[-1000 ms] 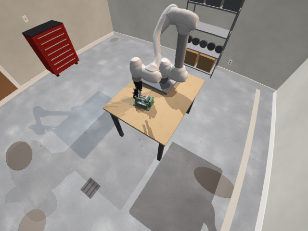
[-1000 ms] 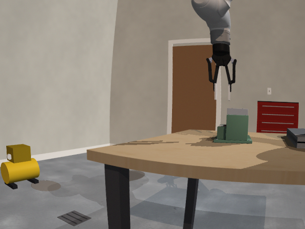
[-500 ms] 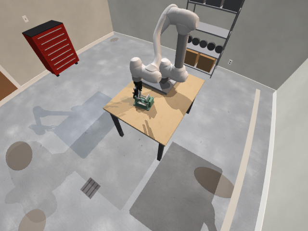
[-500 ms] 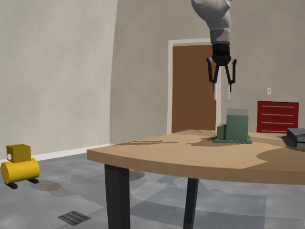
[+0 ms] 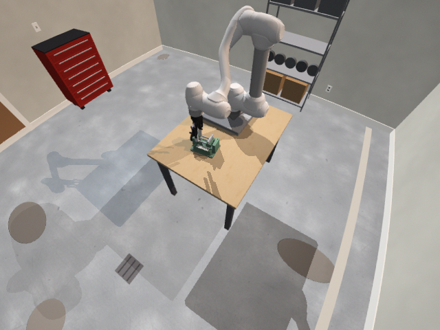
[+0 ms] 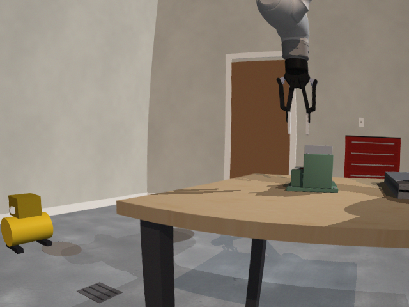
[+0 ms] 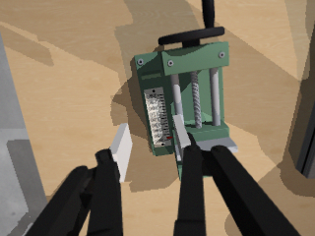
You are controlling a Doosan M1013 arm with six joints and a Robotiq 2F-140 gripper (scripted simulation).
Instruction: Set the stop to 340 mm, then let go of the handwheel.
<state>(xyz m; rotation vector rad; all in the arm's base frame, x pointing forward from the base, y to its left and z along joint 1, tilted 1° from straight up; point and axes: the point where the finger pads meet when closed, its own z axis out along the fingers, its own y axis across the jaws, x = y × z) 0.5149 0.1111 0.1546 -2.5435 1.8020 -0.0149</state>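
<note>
My gripper is now 15 cm to the left of the black handwheel handle, 12 cm above it and 5 cm past it. Round my hand: grey stop block: 10 cm below, 7 cm behind, 4 cm to the left.
</note>
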